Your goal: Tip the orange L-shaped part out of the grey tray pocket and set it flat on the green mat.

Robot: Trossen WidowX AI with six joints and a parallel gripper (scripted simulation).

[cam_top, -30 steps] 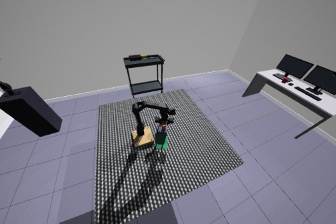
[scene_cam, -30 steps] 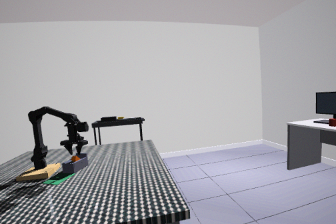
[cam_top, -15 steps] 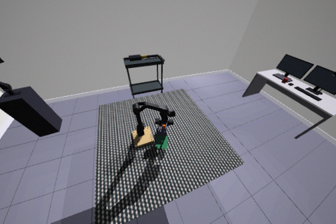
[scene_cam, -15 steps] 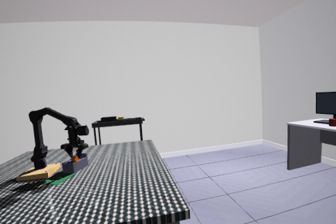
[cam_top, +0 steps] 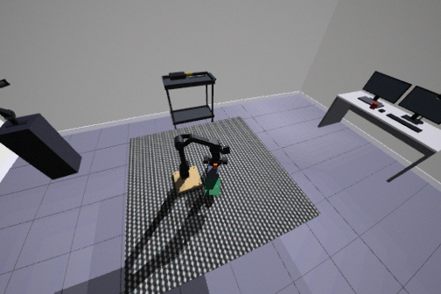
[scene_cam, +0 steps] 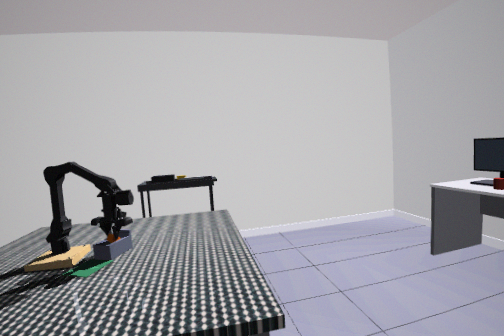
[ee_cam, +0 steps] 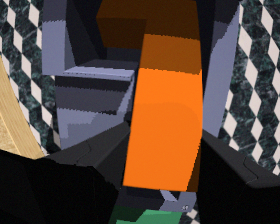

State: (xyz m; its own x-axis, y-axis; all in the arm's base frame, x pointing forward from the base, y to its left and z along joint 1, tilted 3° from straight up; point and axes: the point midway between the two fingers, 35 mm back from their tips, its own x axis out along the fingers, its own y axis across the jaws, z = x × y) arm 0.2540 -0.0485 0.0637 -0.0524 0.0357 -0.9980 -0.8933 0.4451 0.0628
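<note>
The green mat lies 80 mm behind my gripper tip, 120 mm to the right of it and 80 mm below it. The rest, counted from my gripper tip: orange L-shaped part: 40 mm to the left, 30 mm below.
</note>
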